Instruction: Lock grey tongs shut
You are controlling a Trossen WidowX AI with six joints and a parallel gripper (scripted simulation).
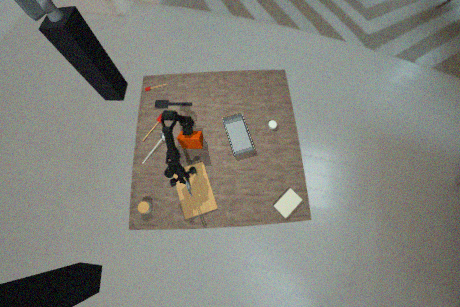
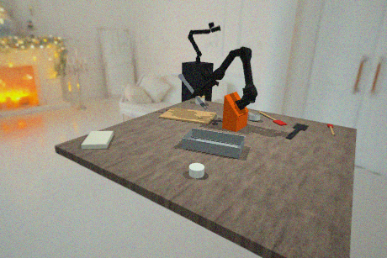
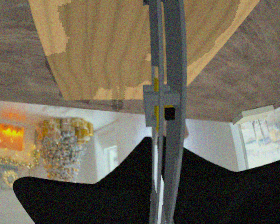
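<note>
Now: the wooden board 13 cm below my gripper tip, 1 cm to the right of it and 1 cm ahead of it. From my gripper tip the other things lie so: red spatula (50 cm to the left, 34 cm behind, 13 cm below); round pot (33 cm behind, 15 cm to the right, 11 cm below); grey roasting tin (41 cm to the left, 32 cm ahead, 11 cm below).
</note>
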